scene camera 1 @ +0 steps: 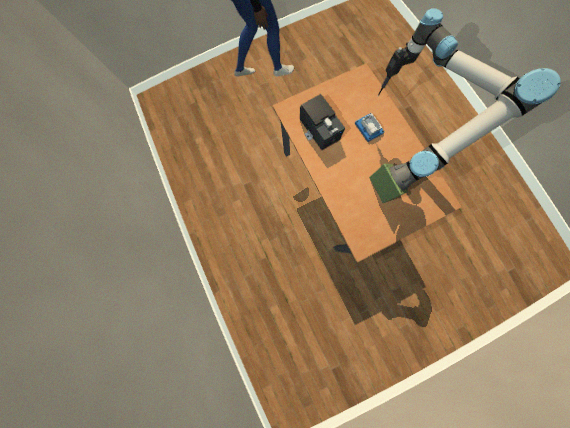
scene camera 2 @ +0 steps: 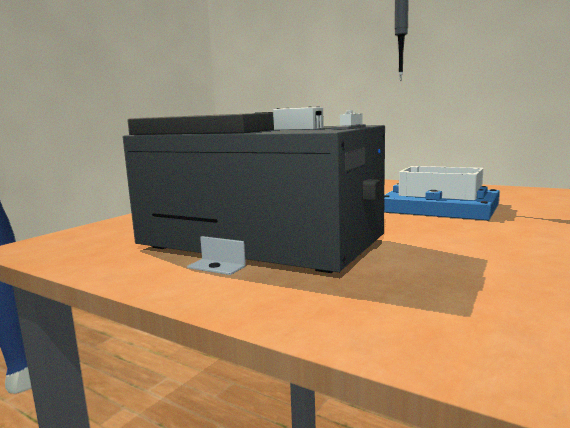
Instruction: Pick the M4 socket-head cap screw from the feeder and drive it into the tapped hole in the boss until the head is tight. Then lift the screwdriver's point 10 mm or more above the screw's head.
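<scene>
My screwdriver (scene camera 1: 380,93) (scene camera 2: 400,74) hangs point down, high above the table and apart from both feeder and housing. A small silvery screw (scene camera 2: 400,77) sits on its point in the scene camera 2 view; it is too small to make out in the scene camera 1 view. The dark feeder (scene camera 1: 318,111) (scene camera 2: 235,185) stands on the table, with a small light pick-up block (scene camera 2: 351,119) on top. The light grey open housing (scene camera 1: 370,121) (scene camera 2: 440,184) sits in a blue fixture (scene camera 1: 376,137) (scene camera 2: 435,207). The boss and its tapped hole cannot be made out; the housing's walls hide its inside in the scene camera 2 view.
The arm's base is fixed to a green mount (scene camera 1: 386,183) on the wooden table (scene camera 1: 345,200) (scene camera 2: 425,345). A grey angle bracket (scene camera 2: 223,251) stands against the feeder's side. A person (scene camera 1: 272,40) (scene camera 2: 11,345) stands beyond the table's far end.
</scene>
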